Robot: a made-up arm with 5 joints.
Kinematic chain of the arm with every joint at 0, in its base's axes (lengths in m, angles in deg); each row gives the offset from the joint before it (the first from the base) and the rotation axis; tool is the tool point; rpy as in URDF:
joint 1: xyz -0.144 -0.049 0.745 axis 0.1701 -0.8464 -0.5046
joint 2: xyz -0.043 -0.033 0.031 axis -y
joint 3: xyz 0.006 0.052 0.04 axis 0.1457 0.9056 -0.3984
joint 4: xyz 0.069 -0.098 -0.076 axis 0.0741 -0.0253 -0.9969
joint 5: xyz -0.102 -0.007 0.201 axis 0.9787 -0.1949 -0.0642
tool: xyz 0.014 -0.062 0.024 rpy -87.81 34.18 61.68
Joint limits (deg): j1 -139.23..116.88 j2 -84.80..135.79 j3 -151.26..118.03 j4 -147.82..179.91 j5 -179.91..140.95
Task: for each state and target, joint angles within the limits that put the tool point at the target. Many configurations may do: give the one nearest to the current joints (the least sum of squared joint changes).
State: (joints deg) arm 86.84 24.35 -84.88 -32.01 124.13
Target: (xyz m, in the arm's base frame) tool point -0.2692 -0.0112 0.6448
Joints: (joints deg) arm 86.91 25.73 -95.55 -6.35 136.97
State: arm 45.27 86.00 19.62 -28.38 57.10
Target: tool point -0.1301 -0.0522 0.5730
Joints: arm 94.52 122.38 13.79 14.98 76.40
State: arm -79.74 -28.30 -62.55 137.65 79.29
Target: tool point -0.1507 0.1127 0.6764
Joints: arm -131.88 -45.75 -56.26 155.15 68.70
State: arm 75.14 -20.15 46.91 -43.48 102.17
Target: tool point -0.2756 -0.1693 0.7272
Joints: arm 68.71 -30.24 44.51 -46.89 105.66
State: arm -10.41 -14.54 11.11 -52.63 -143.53
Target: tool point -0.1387 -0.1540 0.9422
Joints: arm 0.95 -11.51 14.57 -64.30 -143.39
